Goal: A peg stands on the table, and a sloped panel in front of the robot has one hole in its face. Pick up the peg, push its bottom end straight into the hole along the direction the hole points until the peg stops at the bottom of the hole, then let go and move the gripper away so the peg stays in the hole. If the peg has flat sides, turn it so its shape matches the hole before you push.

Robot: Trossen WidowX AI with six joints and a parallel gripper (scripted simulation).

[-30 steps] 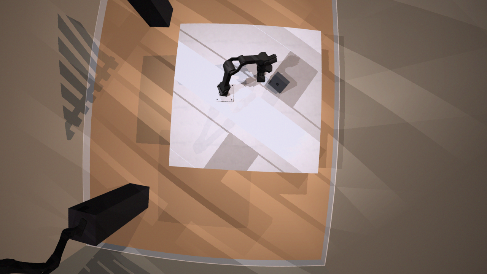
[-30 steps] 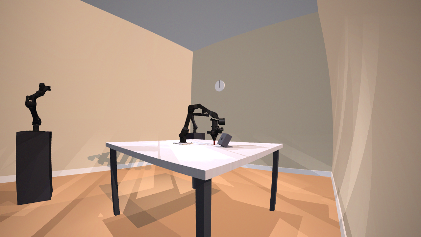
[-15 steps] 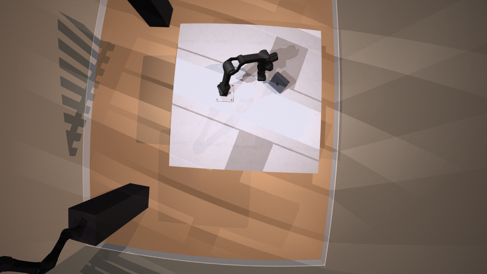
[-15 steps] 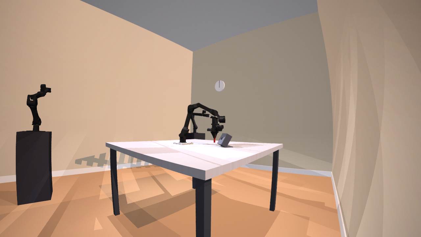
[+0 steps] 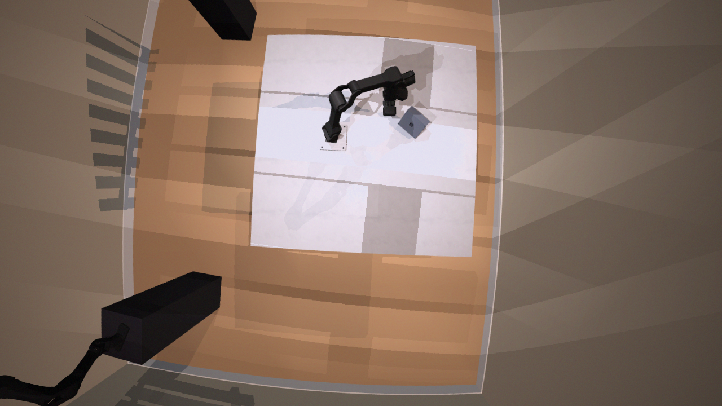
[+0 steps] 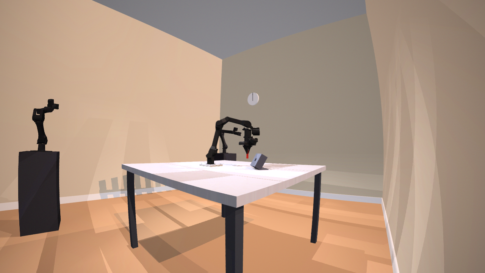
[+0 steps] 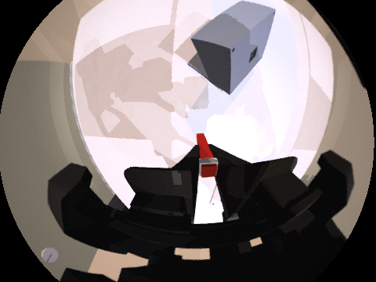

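The grey sloped panel lies 160 mm ahead of my gripper tip, 50 mm to the right of it and 60 mm below it. Round my gripper tip: red peg: 20 mm above.
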